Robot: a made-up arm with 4 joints.
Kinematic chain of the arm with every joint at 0, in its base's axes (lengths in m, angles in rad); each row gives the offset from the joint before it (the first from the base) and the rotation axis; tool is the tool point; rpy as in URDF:
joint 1: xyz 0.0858 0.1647 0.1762 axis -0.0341 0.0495 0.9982
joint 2: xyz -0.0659 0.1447 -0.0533 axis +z
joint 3: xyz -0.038 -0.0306 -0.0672 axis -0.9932 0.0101 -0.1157
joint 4: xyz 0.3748 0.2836 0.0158 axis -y
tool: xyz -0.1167 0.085 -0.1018 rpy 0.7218 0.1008 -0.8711
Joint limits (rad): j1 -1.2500..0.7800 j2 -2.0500..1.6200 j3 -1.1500..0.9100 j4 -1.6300..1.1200
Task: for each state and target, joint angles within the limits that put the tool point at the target. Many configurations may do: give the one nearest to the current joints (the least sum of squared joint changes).
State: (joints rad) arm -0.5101 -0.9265 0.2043 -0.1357
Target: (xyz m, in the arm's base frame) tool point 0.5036 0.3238 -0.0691
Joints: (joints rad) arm -0.5298 -0.4194 0.1286 0.0567
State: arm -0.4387 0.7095 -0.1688 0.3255
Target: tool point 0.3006 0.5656 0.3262
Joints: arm -0.5313 0.3923 -0.9090 -0.1527
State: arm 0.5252 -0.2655 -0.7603 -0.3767
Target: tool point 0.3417 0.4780 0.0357
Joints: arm 0.2231 -0.7839 -0.1366 -0.1632
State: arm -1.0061 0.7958 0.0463 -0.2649
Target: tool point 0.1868 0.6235 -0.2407
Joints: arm -0.4577 1.1516 0.6846 0.1187
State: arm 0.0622 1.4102 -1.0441 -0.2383
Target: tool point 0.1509 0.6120 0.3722
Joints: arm -0.5495 1.0173 -1.1264 0.0541
